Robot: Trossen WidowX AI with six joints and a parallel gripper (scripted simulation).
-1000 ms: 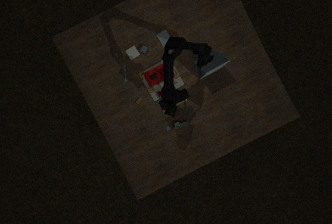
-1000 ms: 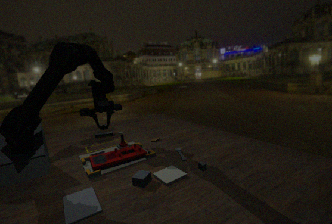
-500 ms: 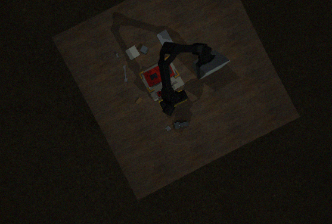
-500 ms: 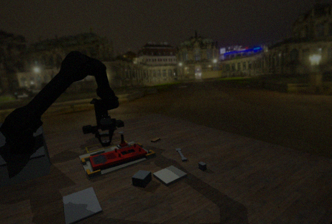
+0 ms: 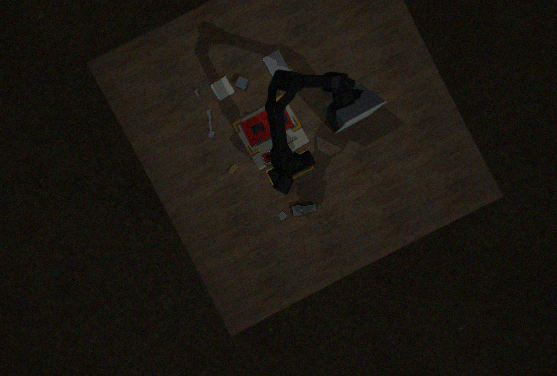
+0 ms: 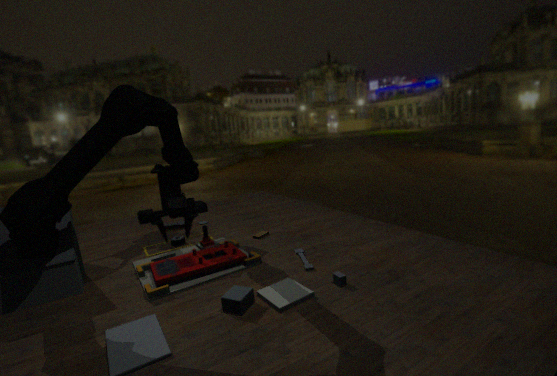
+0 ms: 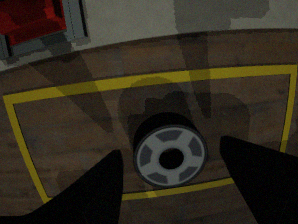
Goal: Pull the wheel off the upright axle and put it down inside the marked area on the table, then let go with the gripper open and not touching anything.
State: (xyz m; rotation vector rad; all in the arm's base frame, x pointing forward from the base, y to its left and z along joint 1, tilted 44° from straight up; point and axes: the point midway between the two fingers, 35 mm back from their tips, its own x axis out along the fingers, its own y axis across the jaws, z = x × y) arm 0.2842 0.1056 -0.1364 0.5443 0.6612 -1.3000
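My gripper tip is right at the wheel. Round my gripper tip: axle: 7 cm ahead, 8 cm to the right, 2 cm above; then thin rod: 26 cm ahead, 30 cm to the right, 1 cm below; then pale flat tile: 16 cm ahead, 42 cm to the right, 1 cm below.
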